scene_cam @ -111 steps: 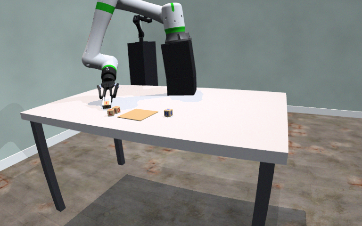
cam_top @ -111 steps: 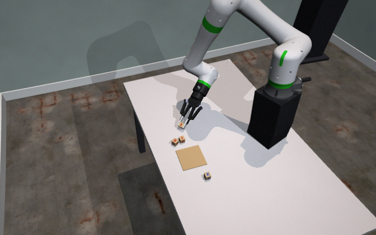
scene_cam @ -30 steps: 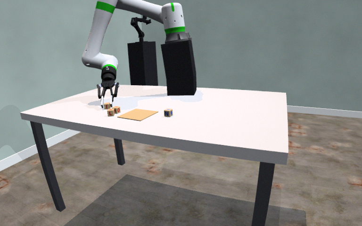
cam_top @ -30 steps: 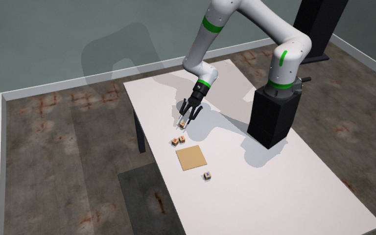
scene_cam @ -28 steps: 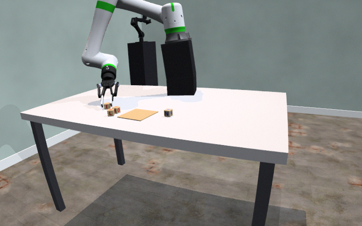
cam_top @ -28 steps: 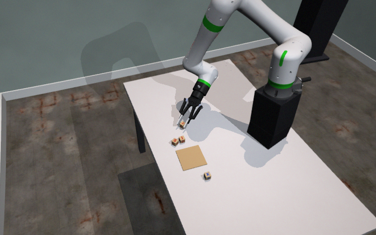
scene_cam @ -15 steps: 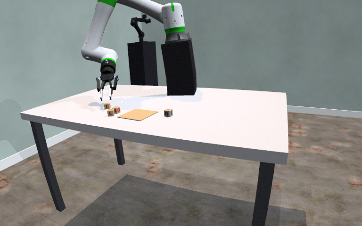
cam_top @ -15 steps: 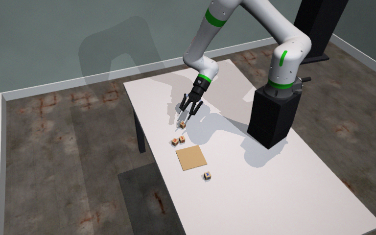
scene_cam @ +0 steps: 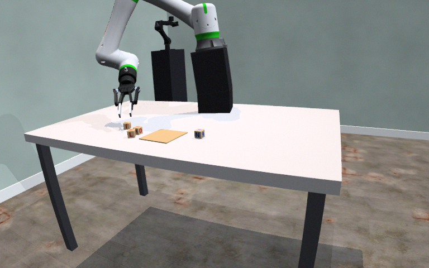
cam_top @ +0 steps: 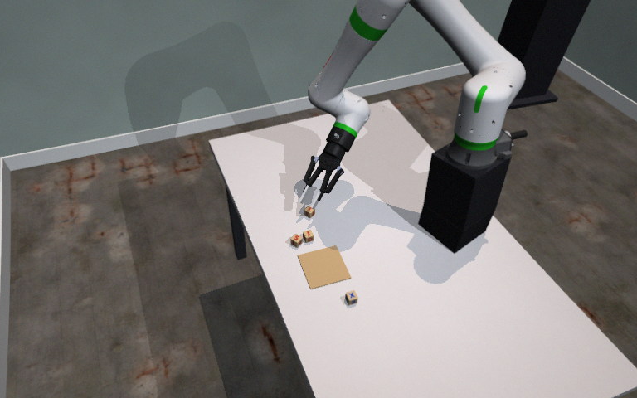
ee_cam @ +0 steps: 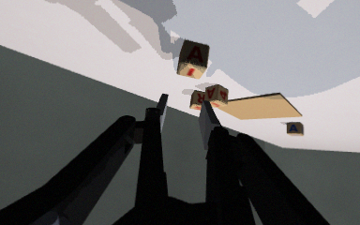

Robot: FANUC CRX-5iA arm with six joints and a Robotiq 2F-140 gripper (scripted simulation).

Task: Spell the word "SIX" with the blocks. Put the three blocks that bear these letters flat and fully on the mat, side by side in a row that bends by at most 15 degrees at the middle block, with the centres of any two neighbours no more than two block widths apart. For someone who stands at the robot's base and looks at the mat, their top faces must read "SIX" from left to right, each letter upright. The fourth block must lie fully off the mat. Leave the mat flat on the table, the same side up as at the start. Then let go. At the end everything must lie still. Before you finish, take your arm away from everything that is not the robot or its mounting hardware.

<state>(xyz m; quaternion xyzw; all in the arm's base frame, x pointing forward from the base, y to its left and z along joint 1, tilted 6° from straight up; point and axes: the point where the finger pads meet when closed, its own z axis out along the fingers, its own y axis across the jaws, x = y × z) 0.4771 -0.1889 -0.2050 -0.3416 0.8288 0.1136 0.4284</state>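
The block is 7 cm below my hand. Also, from my hand: tan mat 2 cm ahead, 24 cm to the left, 8 cm below.
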